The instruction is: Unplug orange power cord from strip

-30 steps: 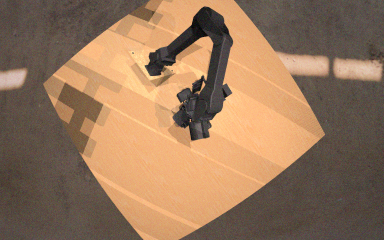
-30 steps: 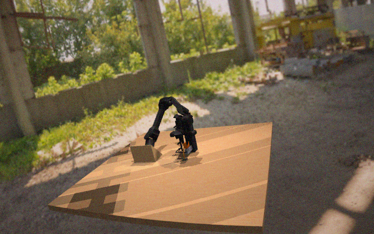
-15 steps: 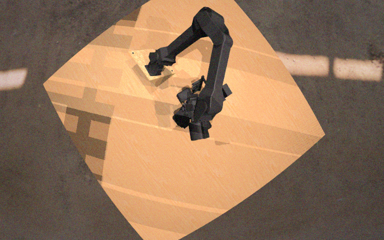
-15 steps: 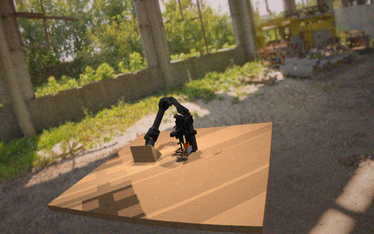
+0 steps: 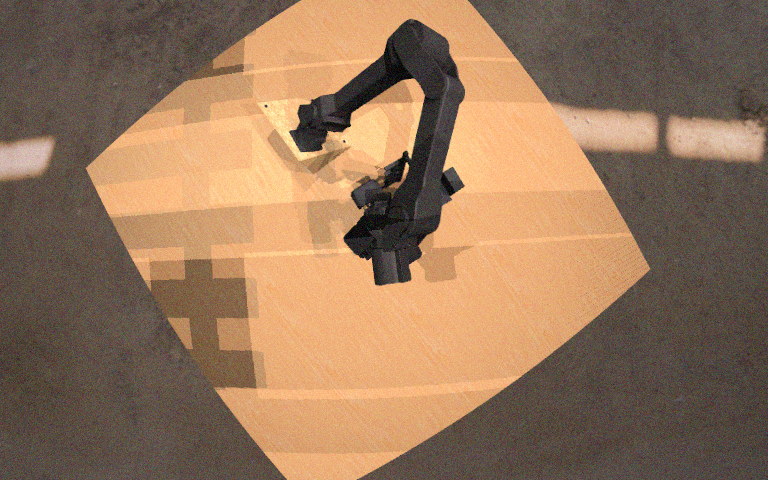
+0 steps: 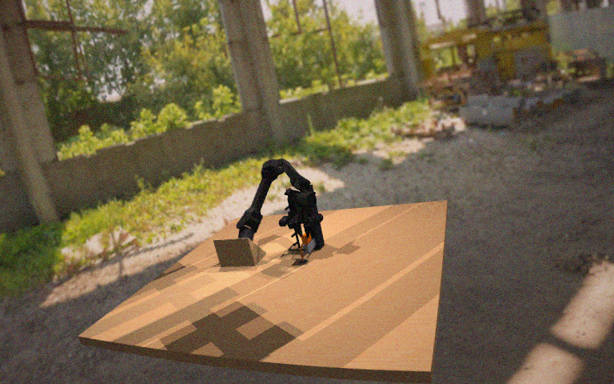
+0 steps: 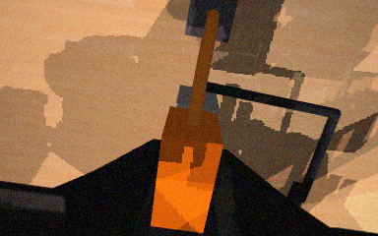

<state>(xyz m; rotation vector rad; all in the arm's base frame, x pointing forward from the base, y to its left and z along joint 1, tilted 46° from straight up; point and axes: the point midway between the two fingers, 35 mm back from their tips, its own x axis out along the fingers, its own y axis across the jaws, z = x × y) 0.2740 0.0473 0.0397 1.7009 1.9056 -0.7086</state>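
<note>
Right now the orange plug is 30 mm to the left of my gripper tip.
</note>
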